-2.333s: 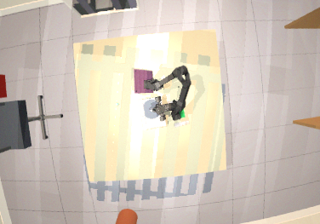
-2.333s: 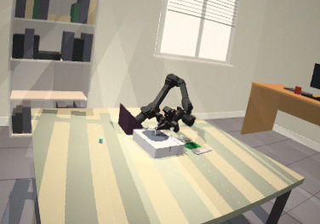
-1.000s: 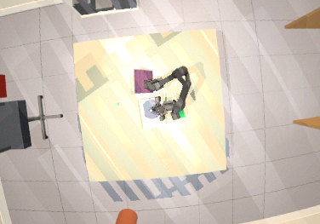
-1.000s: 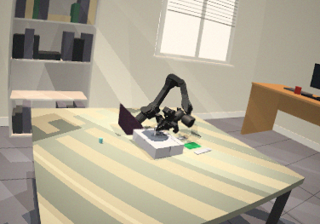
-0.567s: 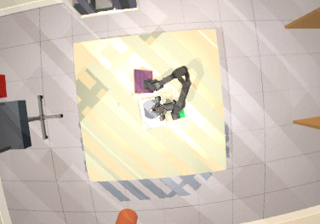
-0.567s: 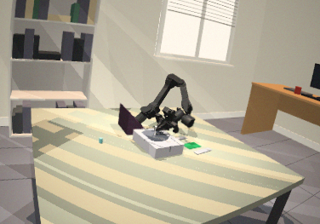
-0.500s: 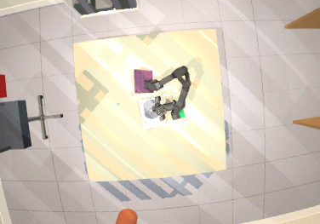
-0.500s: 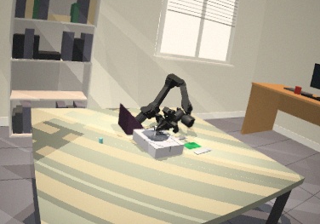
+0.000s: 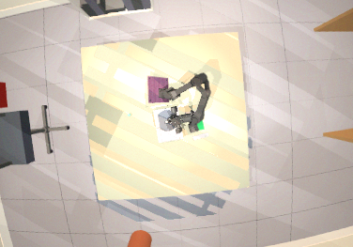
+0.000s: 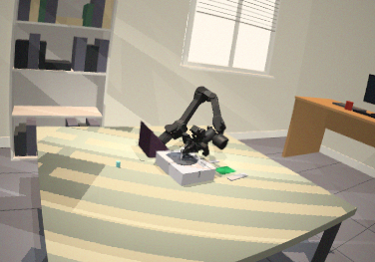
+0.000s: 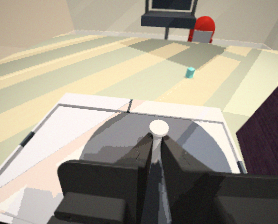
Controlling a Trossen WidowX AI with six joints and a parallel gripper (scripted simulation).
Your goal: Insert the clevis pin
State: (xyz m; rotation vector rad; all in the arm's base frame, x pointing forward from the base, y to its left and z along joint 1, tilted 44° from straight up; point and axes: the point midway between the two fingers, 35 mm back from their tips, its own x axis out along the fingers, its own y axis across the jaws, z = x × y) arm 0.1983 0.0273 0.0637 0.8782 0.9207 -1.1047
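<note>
Now: the rimmed tray 5 cm below my gripper tip, 3 cm ahead of it and 1 cm to the left of it. Also, from my gripper tip: green flat square 24 cm to the left, 9 cm below, 4 cm ahead; then grey aluminium disc 3 cm below, 1 cm to the left; then steel clevis pin 1 cm below.
</note>
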